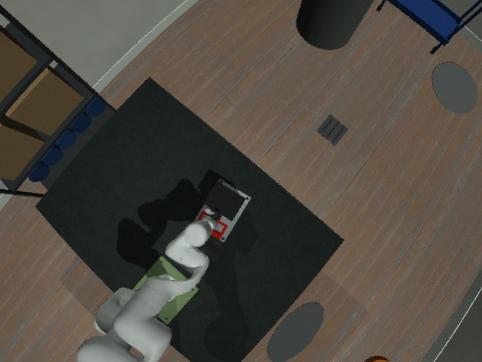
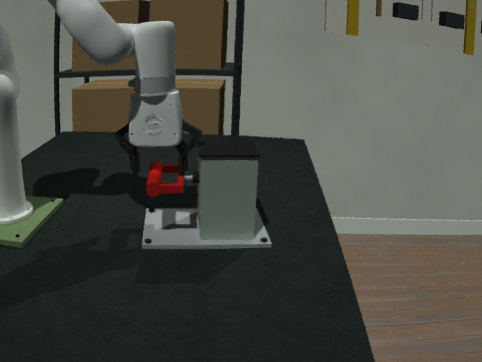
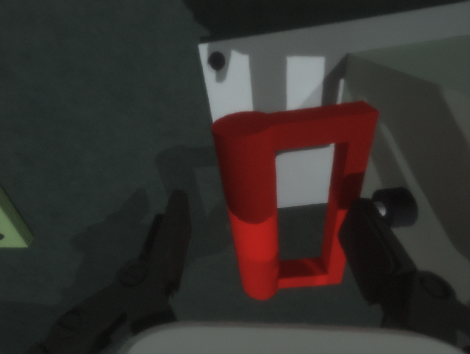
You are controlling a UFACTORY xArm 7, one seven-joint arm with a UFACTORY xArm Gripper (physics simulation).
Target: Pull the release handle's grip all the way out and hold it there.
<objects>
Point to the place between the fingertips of the gripper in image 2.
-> At 158, 173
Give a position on a light base plate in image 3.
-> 301, 68
</objects>
